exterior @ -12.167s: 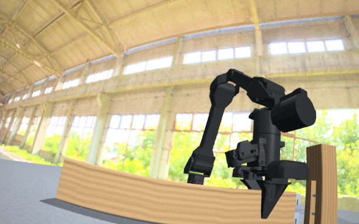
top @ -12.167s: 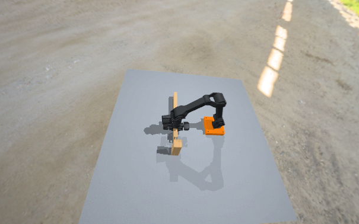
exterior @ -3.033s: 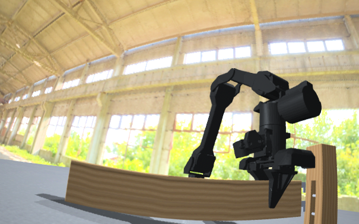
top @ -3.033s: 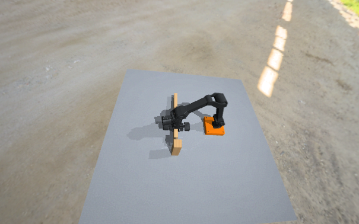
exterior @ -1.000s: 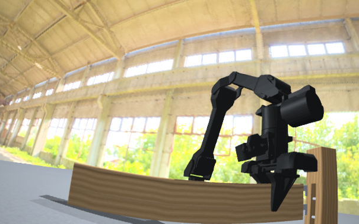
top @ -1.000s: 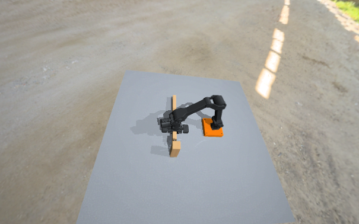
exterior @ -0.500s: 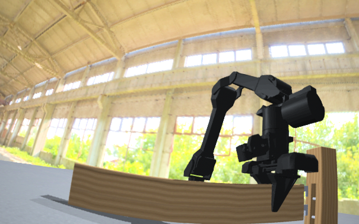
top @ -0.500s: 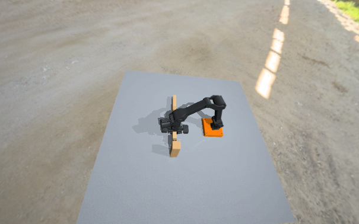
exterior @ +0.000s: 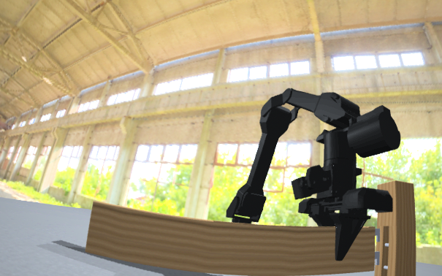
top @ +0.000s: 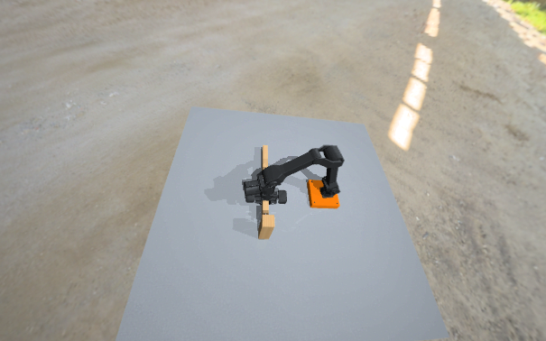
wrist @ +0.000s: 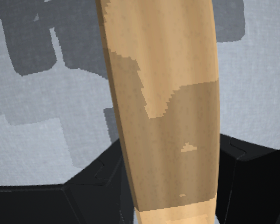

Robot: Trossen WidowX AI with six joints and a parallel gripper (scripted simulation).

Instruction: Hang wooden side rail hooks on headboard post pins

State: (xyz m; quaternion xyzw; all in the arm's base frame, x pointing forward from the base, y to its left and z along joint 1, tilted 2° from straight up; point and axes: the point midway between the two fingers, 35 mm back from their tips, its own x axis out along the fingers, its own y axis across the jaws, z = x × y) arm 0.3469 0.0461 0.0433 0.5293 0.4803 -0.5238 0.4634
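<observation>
Right now my gripper tip is 130 mm to the right of the headboard post, 40 mm below it and 10 mm short of it.
</observation>
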